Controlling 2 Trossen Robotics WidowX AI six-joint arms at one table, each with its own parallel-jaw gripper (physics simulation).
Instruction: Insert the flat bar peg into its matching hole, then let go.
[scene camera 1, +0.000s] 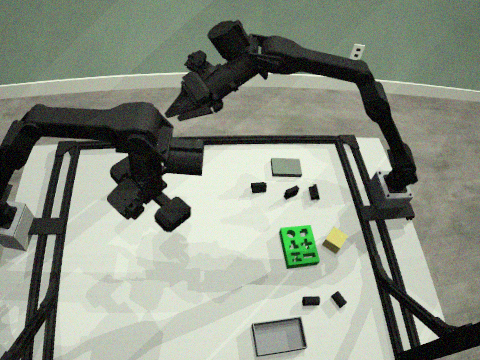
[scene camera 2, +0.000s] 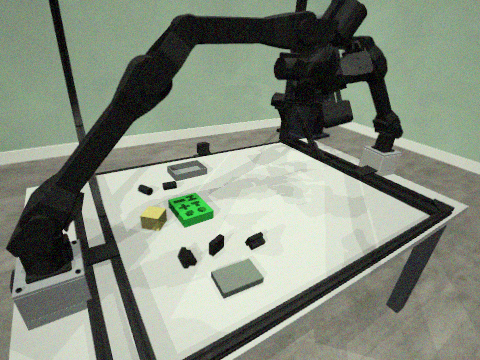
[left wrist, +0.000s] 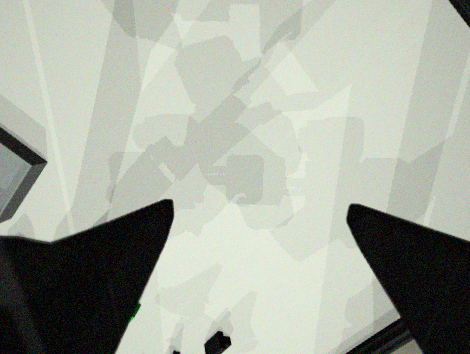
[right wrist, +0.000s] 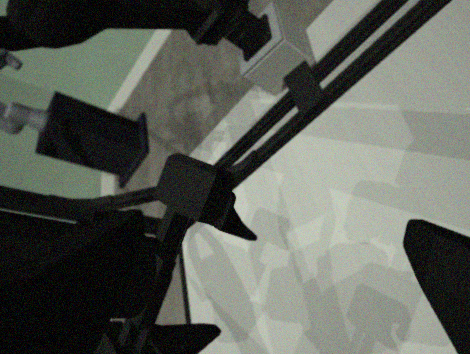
The left gripper is open and holds nothing. The right gripper is open, holding nothing. A green hole board sits on the table. A grey tray sits on the table. A grey slab rests on the table.
